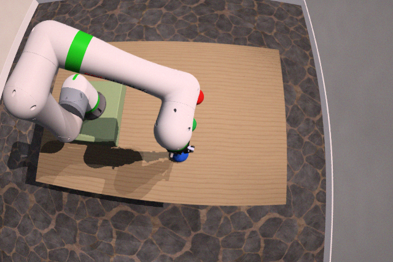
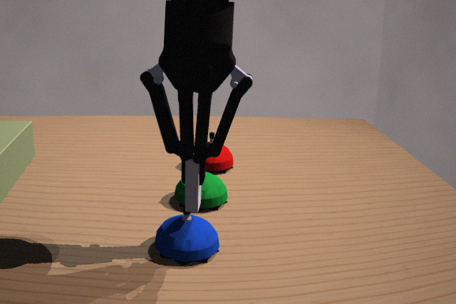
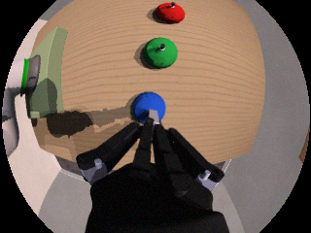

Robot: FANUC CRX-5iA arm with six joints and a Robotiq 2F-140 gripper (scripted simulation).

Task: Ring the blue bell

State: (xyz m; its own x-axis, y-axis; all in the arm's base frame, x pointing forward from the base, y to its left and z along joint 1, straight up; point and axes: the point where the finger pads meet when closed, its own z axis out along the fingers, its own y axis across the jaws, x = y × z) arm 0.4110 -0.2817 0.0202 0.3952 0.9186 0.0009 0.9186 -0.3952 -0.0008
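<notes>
The blue bell lies 1 cm behind my hand and 6 cm below it. The rest, counted from my hand: red bell: 11 cm ahead, 27 cm to the left, 6 cm below; green bell: 5 cm ahead, 14 cm to the left, 6 cm below.
</notes>
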